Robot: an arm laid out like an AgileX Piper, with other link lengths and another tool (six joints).
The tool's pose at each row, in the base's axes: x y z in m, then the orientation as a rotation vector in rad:
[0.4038, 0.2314, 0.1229, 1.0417, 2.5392, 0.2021]
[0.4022, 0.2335, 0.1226, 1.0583, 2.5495, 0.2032]
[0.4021, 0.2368, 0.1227, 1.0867, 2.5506, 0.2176]
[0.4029, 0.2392, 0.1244, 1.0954, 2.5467, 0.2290]
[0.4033, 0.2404, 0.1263, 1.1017, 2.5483, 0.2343]
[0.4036, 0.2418, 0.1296, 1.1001, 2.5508, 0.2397]
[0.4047, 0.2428, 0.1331, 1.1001, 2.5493, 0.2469]
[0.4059, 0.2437, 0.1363, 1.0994, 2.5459, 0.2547]
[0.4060, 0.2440, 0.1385, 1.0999, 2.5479, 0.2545]
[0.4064, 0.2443, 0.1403, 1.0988, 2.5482, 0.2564]
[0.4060, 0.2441, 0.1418, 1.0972, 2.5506, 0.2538]
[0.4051, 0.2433, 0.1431, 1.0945, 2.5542, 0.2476]
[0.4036, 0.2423, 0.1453, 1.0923, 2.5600, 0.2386]
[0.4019, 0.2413, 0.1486, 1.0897, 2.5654, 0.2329]
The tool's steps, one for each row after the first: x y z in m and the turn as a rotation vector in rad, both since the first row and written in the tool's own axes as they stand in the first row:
[0.0026, 0.0004, -0.0004, 0.0073, 0.0135, 0.0091]
[0.0049, 0.0027, -0.0006, 0.0063, 0.0264, 0.0298]
[0.0056, 0.0054, -0.0018, 0.0002, 0.0290, 0.0380]
[0.0056, 0.0070, -0.0034, -0.0008, 0.0338, 0.0426]
[0.0054, 0.0091, -0.0063, -0.0036, 0.0373, 0.0417]
[0.0044, 0.0115, -0.0091, -0.0085, 0.0384, 0.0431]
[0.0033, 0.0138, -0.0116, -0.0147, 0.0379, 0.0444]
[0.0028, 0.0147, -0.0135, -0.0137, 0.0397, 0.0443]
[0.0022, 0.0157, -0.0150, -0.0151, 0.0403, 0.0438]
[0.0019, 0.0157, -0.0166, -0.0131, 0.0411, 0.0419]
[0.0015, 0.0149, -0.0181, -0.0087, 0.0414, 0.0384]
[0.0011, 0.0138, -0.0207, -0.0018, 0.0429, 0.0345]
[0.0005, 0.0129, -0.0244, 0.0029, 0.0450, 0.0308]

